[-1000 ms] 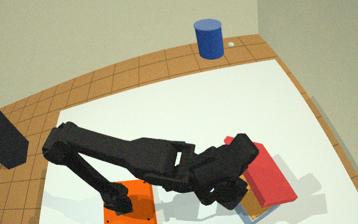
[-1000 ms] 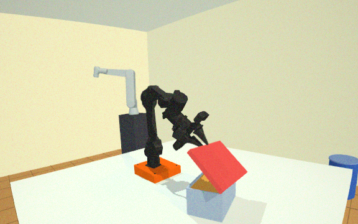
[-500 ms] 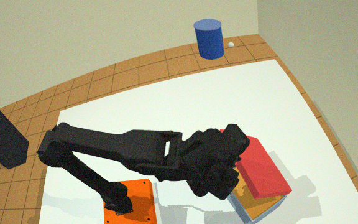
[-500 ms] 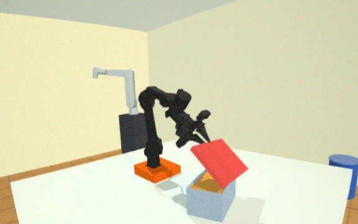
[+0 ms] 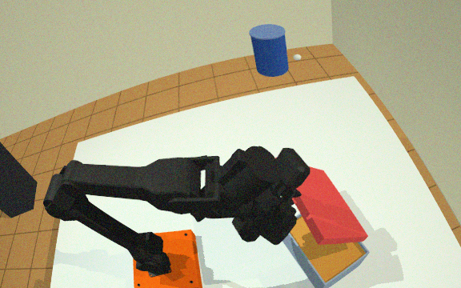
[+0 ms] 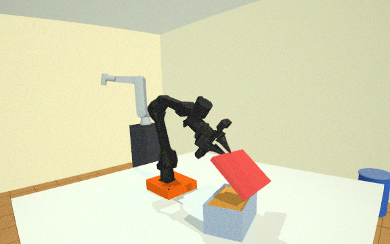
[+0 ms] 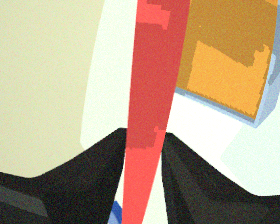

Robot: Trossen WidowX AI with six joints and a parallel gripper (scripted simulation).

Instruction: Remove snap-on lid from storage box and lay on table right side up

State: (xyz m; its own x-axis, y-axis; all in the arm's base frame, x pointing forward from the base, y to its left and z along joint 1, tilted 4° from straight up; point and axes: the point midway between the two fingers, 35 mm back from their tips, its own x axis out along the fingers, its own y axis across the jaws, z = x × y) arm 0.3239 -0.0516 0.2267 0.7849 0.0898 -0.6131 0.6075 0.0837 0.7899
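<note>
The red lid is 6 cm ahead of my gripper tip, 5 cm below it and 1 cm to the right of it. From my gripper tip the other things lie so: storage box 18 cm below, 8 cm to the right, 5 cm ahead.
</note>
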